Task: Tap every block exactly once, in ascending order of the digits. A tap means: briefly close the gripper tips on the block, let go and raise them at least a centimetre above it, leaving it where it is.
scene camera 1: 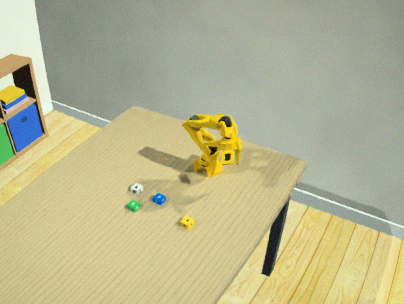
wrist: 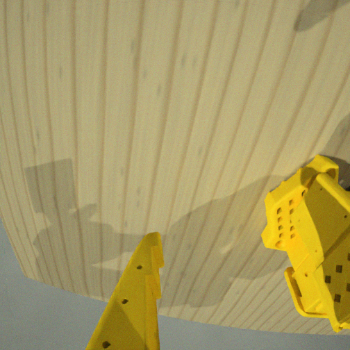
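A white block [scene camera 1: 136, 188] with a dark mark, a green block [scene camera 1: 133, 205], a blue block [scene camera 1: 159, 199] and a yellow block [scene camera 1: 187, 222] lie apart on the table in the scene view. Their digits are too small to read. None of the blocks shows in the wrist view. My gripper [scene camera 1: 238, 154] [wrist: 156, 239] is folded back beside the arm's base, above the table and away from all the blocks. One notched jaw shows in the wrist view; the moving jaw is swung out of the picture, so the gripper is fully open and empty.
The arm's yellow base [scene camera 1: 207, 166] stands on the table [scene camera 1: 90, 235] near its back edge, behind the blocks. Yellow parts of the arm show at the right of the wrist view. A grey wall [scene camera 1: 300, 90] is behind the table, and a shelf unit [scene camera 1: 36, 82] stands at the left.
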